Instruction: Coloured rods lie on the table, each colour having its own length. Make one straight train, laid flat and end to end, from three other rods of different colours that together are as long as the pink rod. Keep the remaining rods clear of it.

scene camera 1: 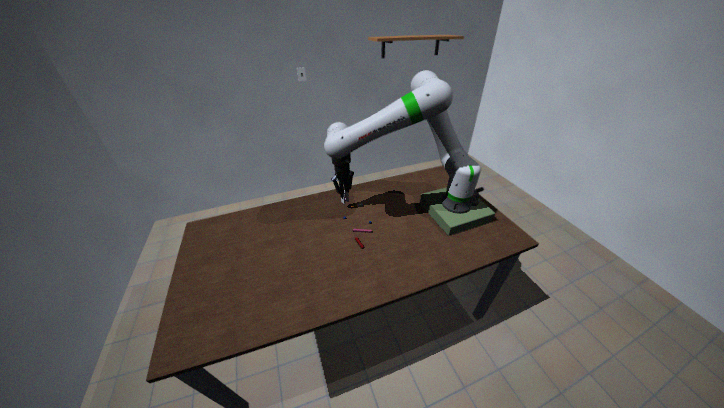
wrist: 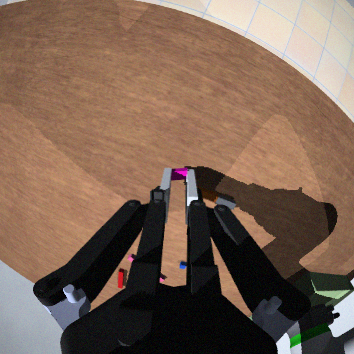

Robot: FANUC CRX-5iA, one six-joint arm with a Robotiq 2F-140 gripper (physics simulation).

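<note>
My gripper is shut on a magenta rod, pointing down over the back part of the table. An orange rod lies close beside the fingertips, in the arm's shadow. A grey rod lies at its far end, roughly in line; whether they touch is too small to tell. The pink rod lies nearer the front; in the wrist view a finger hides its middle. A red rod lies in front of it, slanted.
Two small blue pieces lie between the gripper and the pink rod; one blue piece shows between the fingers in the wrist view. The green base block stands at the right on the brown table.
</note>
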